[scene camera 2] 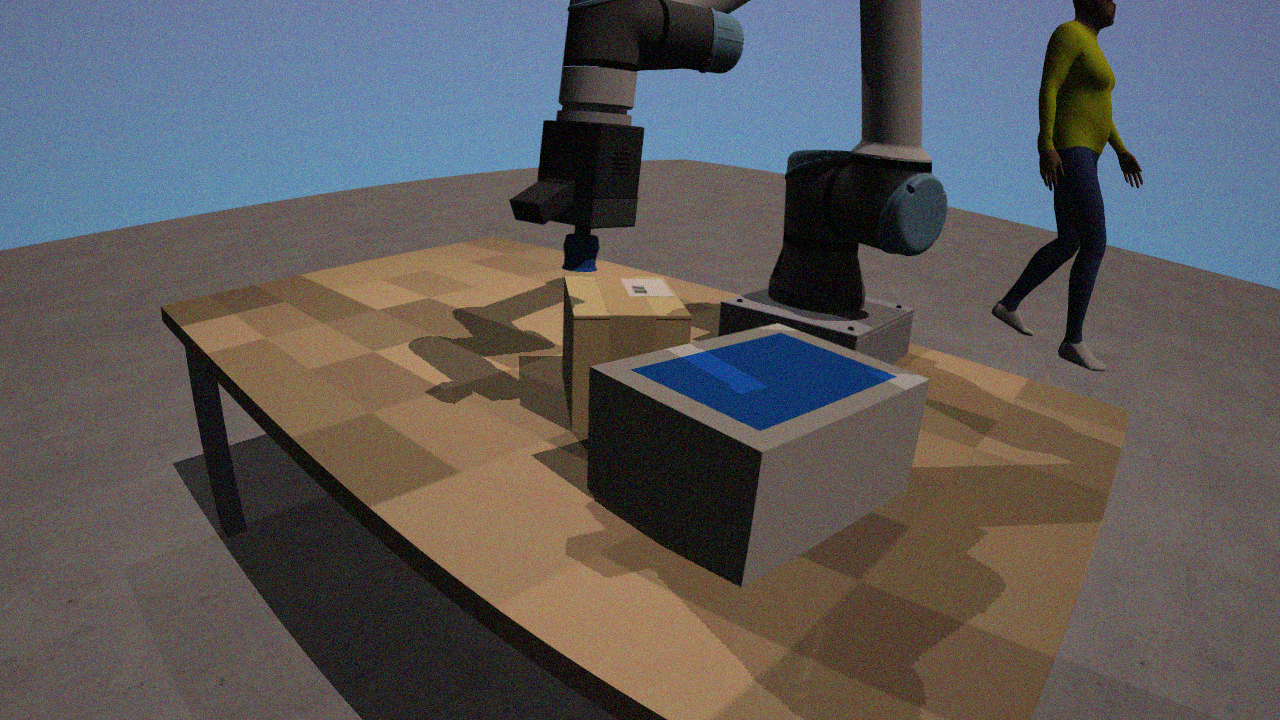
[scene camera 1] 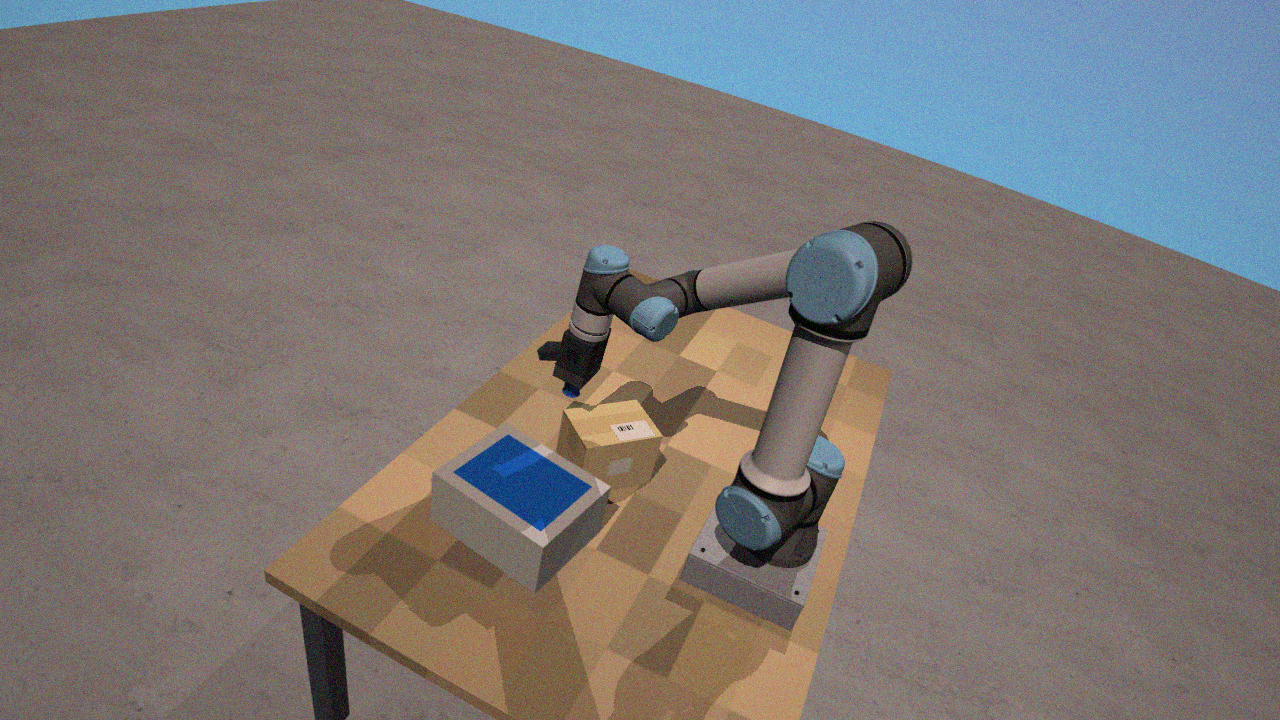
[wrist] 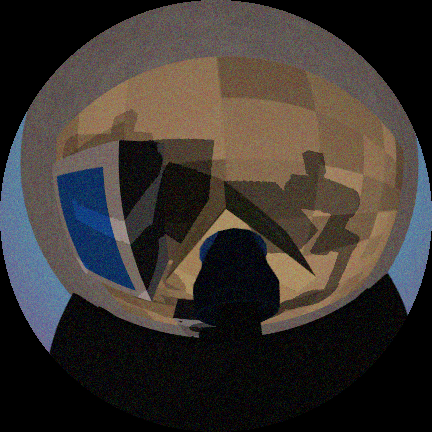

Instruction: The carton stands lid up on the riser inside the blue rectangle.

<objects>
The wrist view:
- my suction cup: 234,268
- cardboard carton: 226,208, on the table
</objects>
